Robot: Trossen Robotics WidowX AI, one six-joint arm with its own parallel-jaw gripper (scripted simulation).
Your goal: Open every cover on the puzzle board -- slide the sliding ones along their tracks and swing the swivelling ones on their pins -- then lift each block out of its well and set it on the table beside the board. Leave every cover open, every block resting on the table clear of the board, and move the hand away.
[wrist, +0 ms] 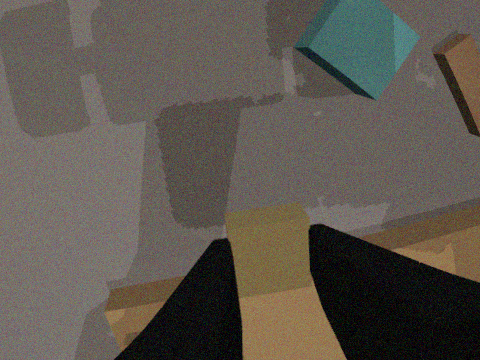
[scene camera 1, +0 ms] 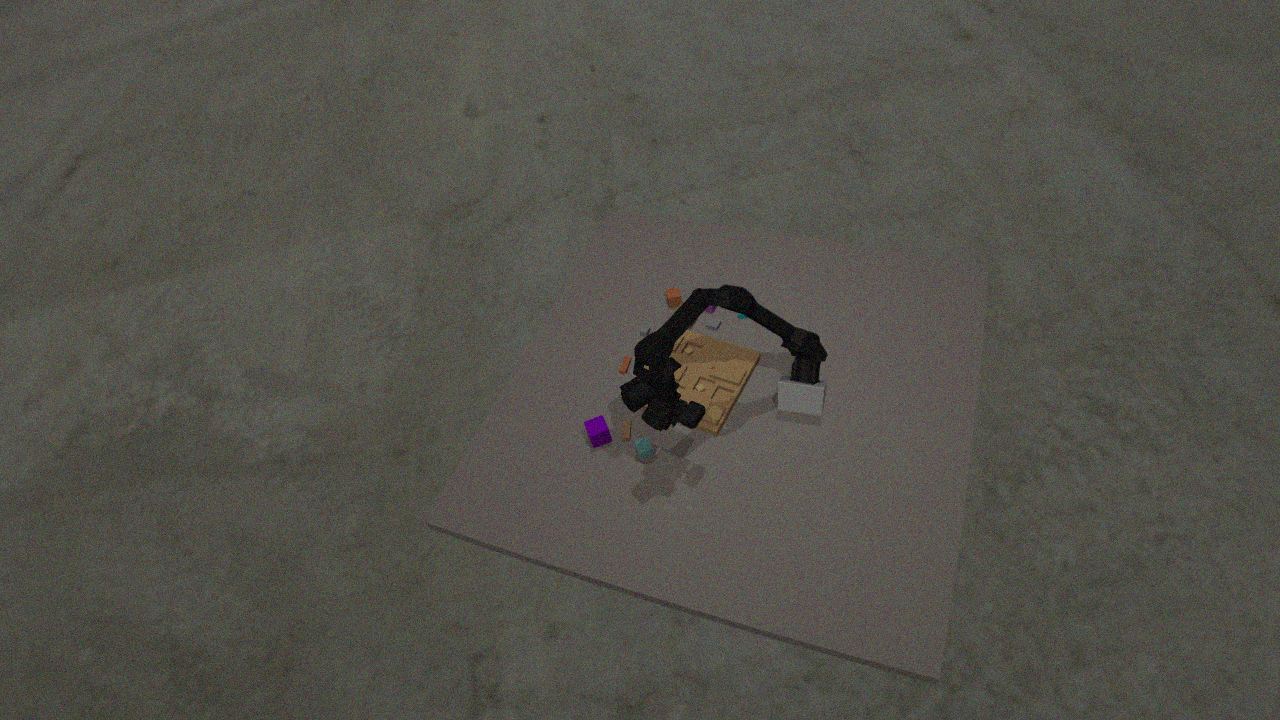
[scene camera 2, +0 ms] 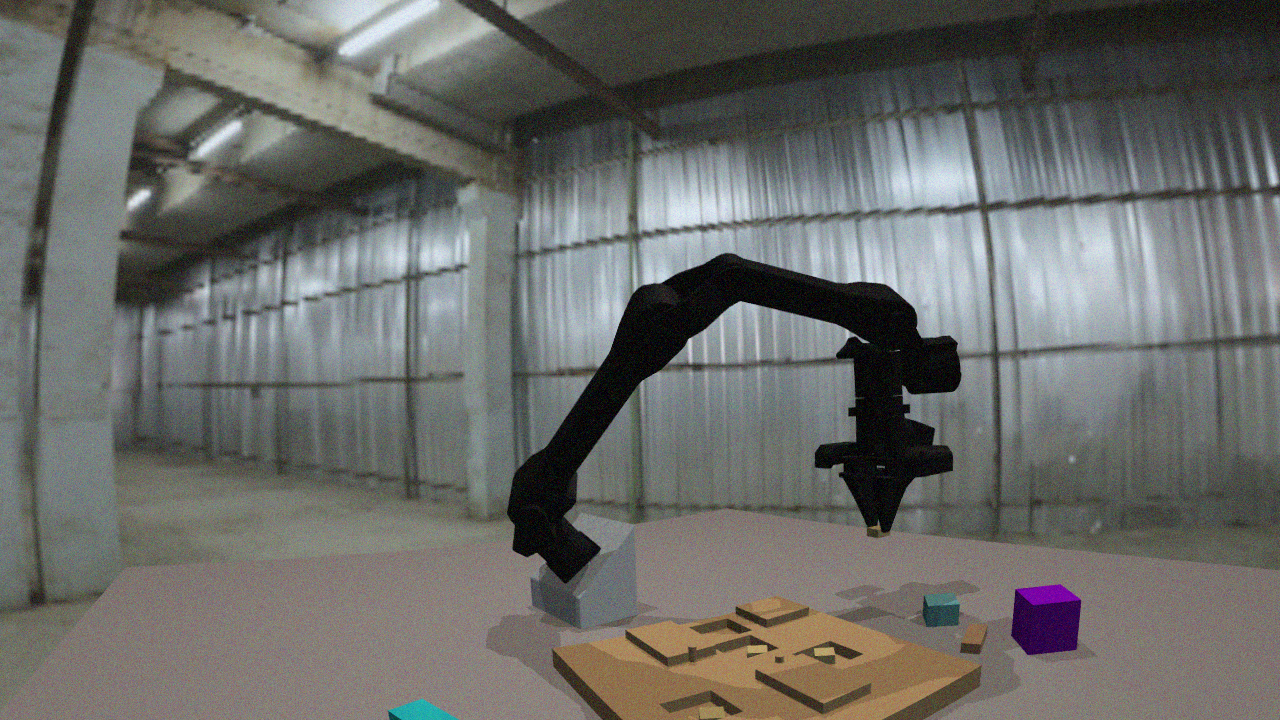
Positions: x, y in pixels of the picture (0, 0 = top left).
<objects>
my gripper: holds a tan block [wrist: 270, 249]
</objects>
